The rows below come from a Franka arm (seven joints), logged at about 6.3 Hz.
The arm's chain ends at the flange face. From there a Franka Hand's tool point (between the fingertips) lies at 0.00 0.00 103.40 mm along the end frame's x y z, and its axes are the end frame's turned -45 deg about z.
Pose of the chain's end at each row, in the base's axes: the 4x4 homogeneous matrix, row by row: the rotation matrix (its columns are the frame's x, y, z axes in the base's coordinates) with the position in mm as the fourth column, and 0 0 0 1 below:
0.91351, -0.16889, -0.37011, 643.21; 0.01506, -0.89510, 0.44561, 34.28; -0.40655, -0.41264, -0.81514, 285.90; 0, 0, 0, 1
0.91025, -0.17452, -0.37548, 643.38; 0.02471, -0.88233, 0.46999, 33.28; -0.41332, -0.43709, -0.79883, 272.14; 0, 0, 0, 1
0.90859, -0.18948, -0.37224, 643.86; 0.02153, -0.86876, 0.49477, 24.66; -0.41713, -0.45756, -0.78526, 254.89; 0, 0, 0, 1
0.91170, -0.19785, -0.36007, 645.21; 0.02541, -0.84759, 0.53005, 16.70; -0.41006, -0.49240, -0.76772, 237.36; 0, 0, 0, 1
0.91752, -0.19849, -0.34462, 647.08; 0.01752, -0.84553, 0.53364, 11.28; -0.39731, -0.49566, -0.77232, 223.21; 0, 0, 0, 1
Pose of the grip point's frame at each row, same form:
0.76537, 0.52653, -0.37011, 604.94; 0.64358, -0.62228, 0.44561, 80.36; 0.00431, -0.57925, -0.81514, 201.61; 0, 0, 0, 1
0.76705, 0.52024, -0.37548, 604.56; 0.64137, -0.60643, 0.46999, 81.88; 0.01681, -0.60133, -0.79883, 189.54; 0, 0, 0, 1
0.77645, 0.50849, -0.37224, 605.37; 0.62953, -0.59908, 0.49477, 75.82; 0.02859, -0.61850, -0.78526, 173.69; 0, 0, 0, 1
0.78457, 0.50477, -0.36007, 607.98; 0.61730, -0.58137, 0.53005, 71.51; 0.05822, -0.63814, -0.76772, 157.98; 0, 0, 0, 1
0.78914, 0.50843, -0.34462, 611.45; 0.61027, -0.58549, 0.53364, 66.46; 0.06954, -0.63143, -0.77232, 143.35; 0, 0, 0, 1

